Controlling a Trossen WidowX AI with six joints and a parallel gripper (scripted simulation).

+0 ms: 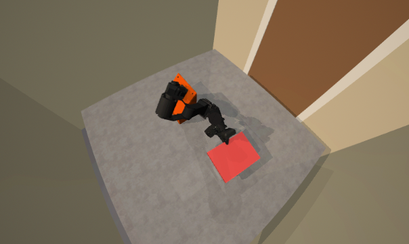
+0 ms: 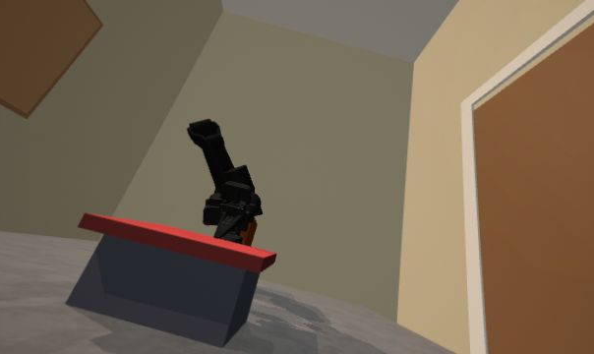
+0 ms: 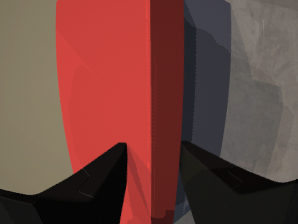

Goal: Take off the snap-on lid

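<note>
Right now my gripper tip is 80 mm short of the red lid and 10 mm to the left of it. The rest, counted from my gripper tip: grey storage box: 80 mm ahead, 50 mm below, 10 mm to the right.
</note>
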